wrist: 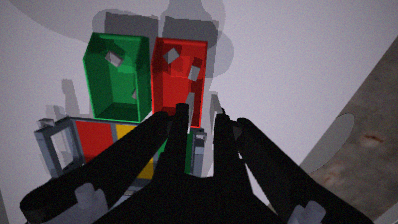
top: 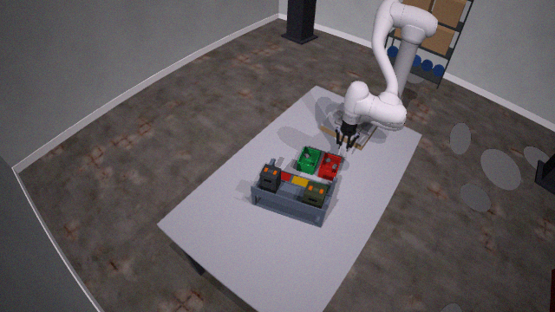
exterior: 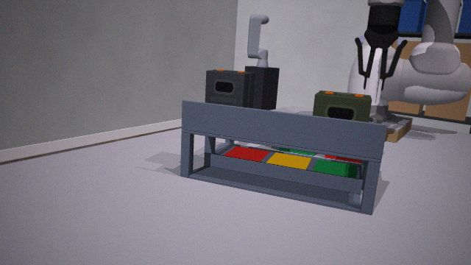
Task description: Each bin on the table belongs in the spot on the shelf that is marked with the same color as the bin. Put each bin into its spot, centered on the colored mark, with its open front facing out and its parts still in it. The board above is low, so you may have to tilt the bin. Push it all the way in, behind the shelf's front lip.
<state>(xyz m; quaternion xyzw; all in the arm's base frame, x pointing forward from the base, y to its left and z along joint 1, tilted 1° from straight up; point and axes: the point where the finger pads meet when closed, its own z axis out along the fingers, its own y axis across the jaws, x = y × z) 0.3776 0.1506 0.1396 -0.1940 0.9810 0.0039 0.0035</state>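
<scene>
Right now the red bin is 20 mm ahead of my hand, 50 mm to the right of it and 150 mm below it. Round my hand: olive box 320 mm ahead, 60 mm to the left, 40 mm below; then green bin 60 mm ahead, 160 mm to the right, 150 mm below; then dark grey box 400 mm ahead, 150 mm to the right, 20 mm below.
</scene>
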